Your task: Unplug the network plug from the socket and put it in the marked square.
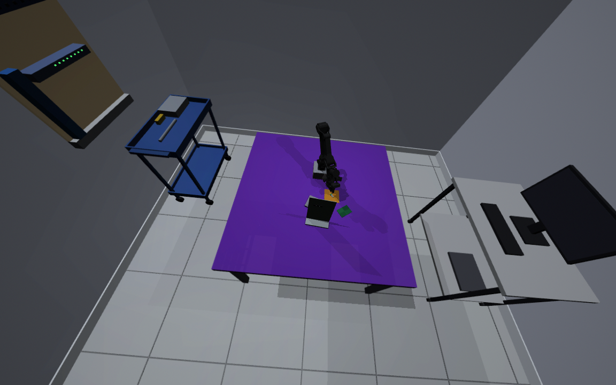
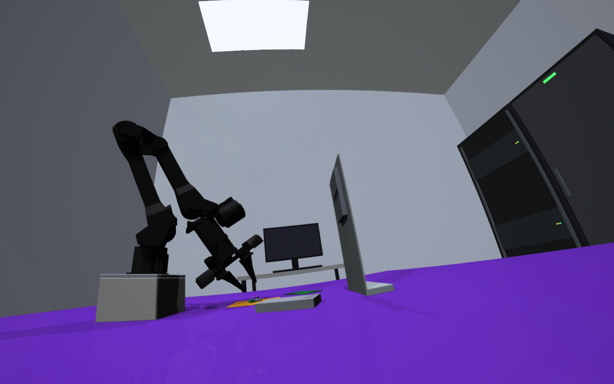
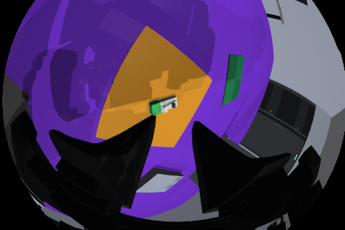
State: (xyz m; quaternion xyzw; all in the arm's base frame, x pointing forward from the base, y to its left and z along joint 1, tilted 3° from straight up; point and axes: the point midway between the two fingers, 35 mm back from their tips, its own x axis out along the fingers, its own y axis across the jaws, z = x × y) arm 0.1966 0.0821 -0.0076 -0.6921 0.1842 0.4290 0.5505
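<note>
My gripper tip is 1 cm short of the network plug and 3 cm above it. From my gripper tip the other things lie so: flat grey block: 9 cm ahead, 16 cm to the right, 3 cm below; orange square: 1 cm ahead, 4 cm below; green patch: 14 cm ahead, 10 cm to the left, 4 cm below.
</note>
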